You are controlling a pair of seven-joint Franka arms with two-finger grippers.
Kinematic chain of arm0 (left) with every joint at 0, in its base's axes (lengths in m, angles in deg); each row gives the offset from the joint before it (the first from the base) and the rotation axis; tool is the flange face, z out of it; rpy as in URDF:
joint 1: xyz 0 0 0.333 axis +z
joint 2: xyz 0 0 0 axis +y
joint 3: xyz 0 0 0.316 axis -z
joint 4: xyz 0.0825 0 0 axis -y
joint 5: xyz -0.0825 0 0.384 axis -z
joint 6: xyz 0 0 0 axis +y
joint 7: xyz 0.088 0 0 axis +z
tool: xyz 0 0 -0.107 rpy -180 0 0
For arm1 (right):
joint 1: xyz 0 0 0.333 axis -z
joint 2: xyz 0 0 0 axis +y
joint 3: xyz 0 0 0.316 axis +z
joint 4: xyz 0.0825 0 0 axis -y
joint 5: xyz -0.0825 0 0.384 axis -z
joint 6: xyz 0 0 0 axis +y
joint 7: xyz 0.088 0 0 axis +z
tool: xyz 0 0 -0.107 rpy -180 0 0
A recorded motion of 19 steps. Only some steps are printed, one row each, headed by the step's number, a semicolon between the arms.
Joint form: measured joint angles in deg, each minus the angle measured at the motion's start. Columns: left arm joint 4, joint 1, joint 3, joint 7, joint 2, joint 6, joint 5; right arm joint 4, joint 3, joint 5, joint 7, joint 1, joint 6, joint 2.
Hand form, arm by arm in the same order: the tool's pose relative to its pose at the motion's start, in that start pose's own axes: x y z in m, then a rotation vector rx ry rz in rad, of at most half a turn. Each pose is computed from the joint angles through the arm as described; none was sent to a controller.
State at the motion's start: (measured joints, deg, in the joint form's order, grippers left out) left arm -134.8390 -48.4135 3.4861 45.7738 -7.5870 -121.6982 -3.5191; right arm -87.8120 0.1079 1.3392 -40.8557 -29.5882 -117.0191 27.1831
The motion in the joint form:
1: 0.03 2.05 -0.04 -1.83 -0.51 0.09 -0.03; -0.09 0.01 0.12 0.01 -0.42 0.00 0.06
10: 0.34 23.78 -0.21 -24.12 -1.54 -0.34 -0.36; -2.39 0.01 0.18 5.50 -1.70 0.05 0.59
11: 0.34 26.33 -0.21 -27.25 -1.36 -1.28 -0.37; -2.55 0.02 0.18 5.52 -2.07 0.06 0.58
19: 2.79 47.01 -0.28 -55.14 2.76 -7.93 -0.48; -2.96 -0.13 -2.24 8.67 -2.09 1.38 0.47
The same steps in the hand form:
1: 0.0112 -0.0134 -0.0032 -0.0056 0.0025 -0.0046; -0.0035 -0.0037 0.0014 -0.0027 -0.0009 -0.0087
10: 0.1035 -0.1683 -0.0002 -0.0282 -0.0036 0.0056; -0.0206 -0.0098 0.0260 -0.0337 -0.0400 -0.1284
11: 0.1120 -0.1875 0.0019 -0.0342 0.0054 0.0160; -0.0241 -0.0127 0.0271 -0.0352 -0.0421 -0.1354
19: 0.1599 -0.3568 0.0253 -0.0442 0.0705 0.1433; -0.0281 -0.0107 0.0309 -0.0227 -0.0876 -0.1685

